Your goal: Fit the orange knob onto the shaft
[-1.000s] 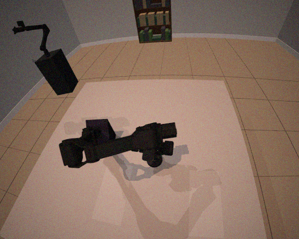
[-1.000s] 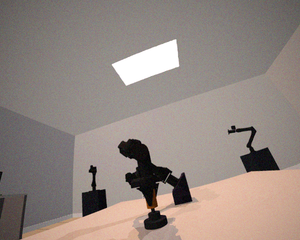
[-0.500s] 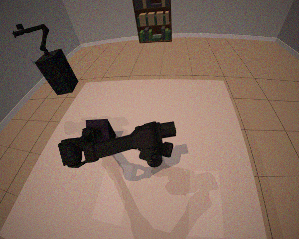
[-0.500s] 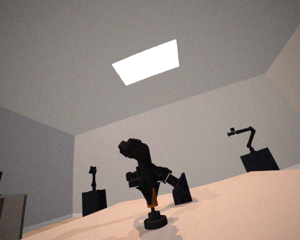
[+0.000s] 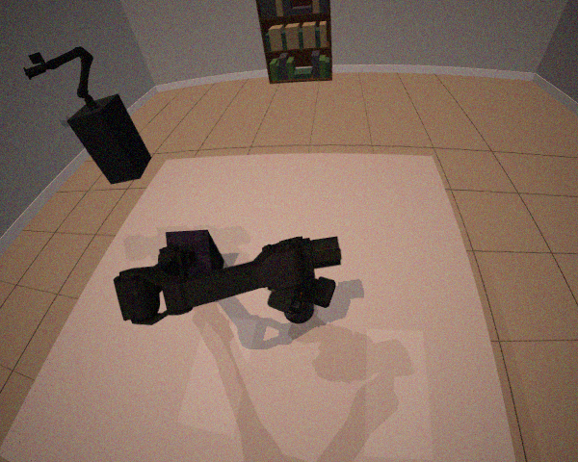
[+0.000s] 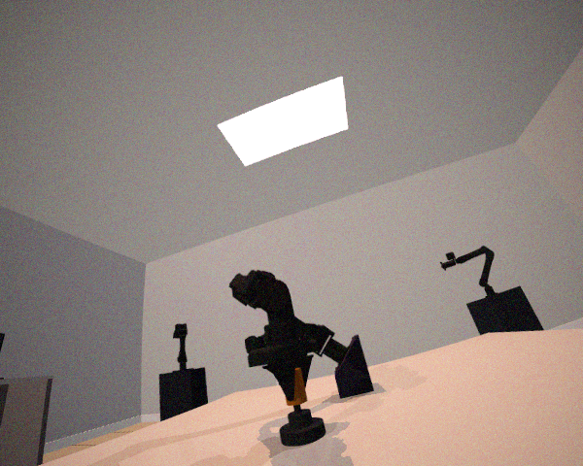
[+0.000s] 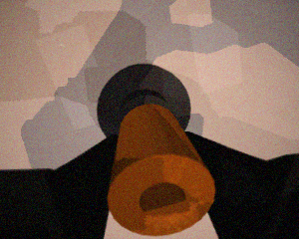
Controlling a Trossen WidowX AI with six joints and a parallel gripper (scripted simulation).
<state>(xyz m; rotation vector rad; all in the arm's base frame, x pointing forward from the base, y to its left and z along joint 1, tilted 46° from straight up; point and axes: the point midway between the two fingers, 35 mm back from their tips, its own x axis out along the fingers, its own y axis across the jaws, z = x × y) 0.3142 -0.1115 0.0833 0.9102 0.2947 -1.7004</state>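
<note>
The orange knob is 2 cm above my gripper tip. From my gripper tip the other things lie so: round pedestal (4 cm below).
</note>
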